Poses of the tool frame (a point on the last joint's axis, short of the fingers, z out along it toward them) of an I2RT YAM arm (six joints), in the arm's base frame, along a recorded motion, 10 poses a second.
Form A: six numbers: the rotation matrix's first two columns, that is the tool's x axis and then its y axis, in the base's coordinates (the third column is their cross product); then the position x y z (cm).
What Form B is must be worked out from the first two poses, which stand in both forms.
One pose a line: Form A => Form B
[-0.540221, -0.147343, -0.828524, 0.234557, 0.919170, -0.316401, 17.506, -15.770, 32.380] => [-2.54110, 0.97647, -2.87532, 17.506, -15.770, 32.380]
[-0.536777, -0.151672, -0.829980, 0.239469, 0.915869, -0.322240, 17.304, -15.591, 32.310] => [-2.52568, 0.97907, -2.86621, 17.304, -15.591, 32.310]
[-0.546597, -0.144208, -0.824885, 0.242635, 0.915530, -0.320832, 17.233, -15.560, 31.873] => [-2.53807, 0.97000, -2.88364, 17.233, -15.560, 31.873]
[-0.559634, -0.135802, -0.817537, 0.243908, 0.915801, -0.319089, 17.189, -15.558, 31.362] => [-2.55432, 0.95712, -2.90353, 17.189, -15.558, 31.362]
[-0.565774, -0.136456, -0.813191, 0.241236, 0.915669, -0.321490, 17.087, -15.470, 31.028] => [-2.55636, 0.94961, -2.90493, 17.087, -15.470, 31.028]
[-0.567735, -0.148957, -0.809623, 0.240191, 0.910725, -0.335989, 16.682, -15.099, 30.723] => [-2.53213, 0.94351, -2.88501, 16.682, -15.099, 30.723]
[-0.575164, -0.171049, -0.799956, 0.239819, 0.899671, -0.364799, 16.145, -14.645, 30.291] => [-2.48813, 0.92722, -2.85253, 16.145, -14.645, 30.291]
